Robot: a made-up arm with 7 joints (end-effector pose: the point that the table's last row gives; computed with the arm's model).
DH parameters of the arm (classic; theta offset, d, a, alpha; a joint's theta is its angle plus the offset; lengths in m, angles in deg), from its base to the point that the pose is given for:
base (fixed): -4.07 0 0 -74.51
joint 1: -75.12 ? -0.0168 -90
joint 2: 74 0 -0.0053 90
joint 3: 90 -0.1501 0.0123 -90
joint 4: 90 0.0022 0.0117 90
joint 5: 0 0.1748 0 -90
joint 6: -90 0 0.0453 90
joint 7: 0 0 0 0
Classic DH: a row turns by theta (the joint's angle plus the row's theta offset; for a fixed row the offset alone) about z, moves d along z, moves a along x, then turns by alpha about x.
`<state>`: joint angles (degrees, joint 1 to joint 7).
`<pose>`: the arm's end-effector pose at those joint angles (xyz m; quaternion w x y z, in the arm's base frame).
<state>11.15 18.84 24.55 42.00 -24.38 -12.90 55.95</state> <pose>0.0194 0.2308 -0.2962 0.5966 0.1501 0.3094 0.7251</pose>
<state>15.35 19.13 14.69 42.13 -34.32 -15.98 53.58</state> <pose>0.0013 0.2106 -0.3067 0.6162 0.1150 0.3461 0.6981</pose>
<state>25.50 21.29 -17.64 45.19 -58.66 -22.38 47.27</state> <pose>-0.0774 0.1445 -0.3255 0.6225 0.0688 0.5047 0.5942</pose>
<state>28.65 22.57 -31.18 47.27 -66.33 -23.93 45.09</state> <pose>-0.1174 0.1220 -0.3217 0.6071 0.0764 0.5751 0.5429</pose>
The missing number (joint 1, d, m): 0.0463
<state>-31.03 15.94 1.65 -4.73 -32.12 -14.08 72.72</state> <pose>0.2685 0.0666 -0.0606 0.8036 -0.2977 -0.1334 0.4979</pose>
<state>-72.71 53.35 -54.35 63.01 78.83 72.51 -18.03</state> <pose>0.3115 0.2120 -0.0267 0.1470 0.7806 0.3501 0.4966</pose>
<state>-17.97 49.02 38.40 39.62 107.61 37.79 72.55</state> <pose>0.1517 0.3417 -0.0866 0.0973 -0.9007 0.0828 -0.4153</pose>
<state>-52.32 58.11 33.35 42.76 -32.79 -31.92 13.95</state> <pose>0.2256 0.3079 0.0489 0.7689 -0.0177 -0.4725 0.4303</pose>
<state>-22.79 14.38 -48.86 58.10 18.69 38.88 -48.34</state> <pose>0.1226 0.0670 -0.3434 0.4188 0.2807 0.7530 -0.4228</pose>
